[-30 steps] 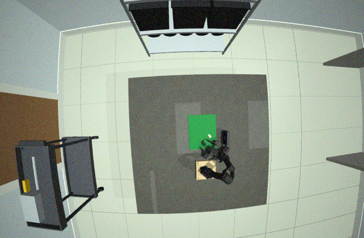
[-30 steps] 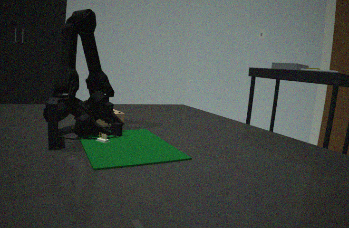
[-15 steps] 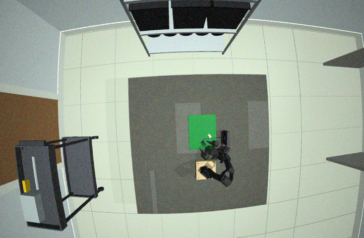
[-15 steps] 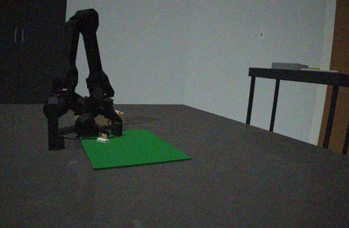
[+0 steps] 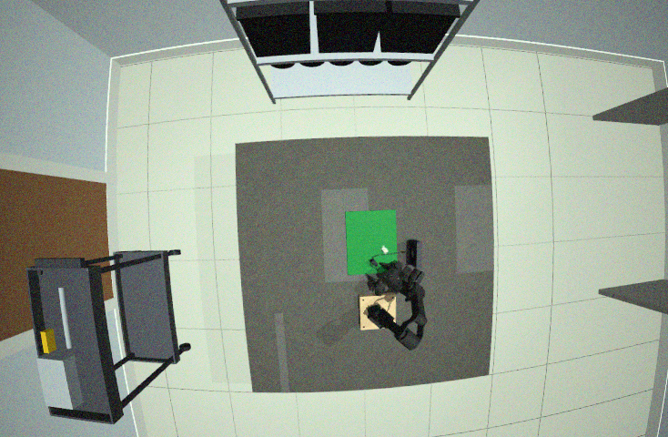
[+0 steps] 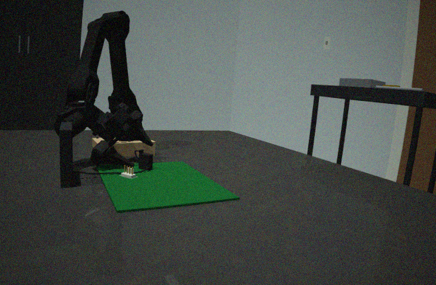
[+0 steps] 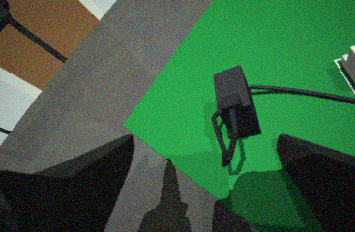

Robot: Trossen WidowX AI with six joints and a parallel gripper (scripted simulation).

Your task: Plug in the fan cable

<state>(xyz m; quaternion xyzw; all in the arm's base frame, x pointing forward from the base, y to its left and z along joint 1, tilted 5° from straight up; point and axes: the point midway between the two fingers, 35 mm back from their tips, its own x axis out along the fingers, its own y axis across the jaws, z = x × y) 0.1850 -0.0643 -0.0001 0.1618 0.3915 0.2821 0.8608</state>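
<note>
The dark fan plug is 30 mm ahead of my gripper tip, 10 mm to the right of it and 10 mm below it. Also, from my gripper tip: green board: 120 mm ahead, 20 mm to the right, 40 mm below; then black fan: 30 mm ahead, 200 mm to the right, 30 mm above; then white four-pin header: 70 mm ahead, 70 mm to the right, 30 mm below.
</note>
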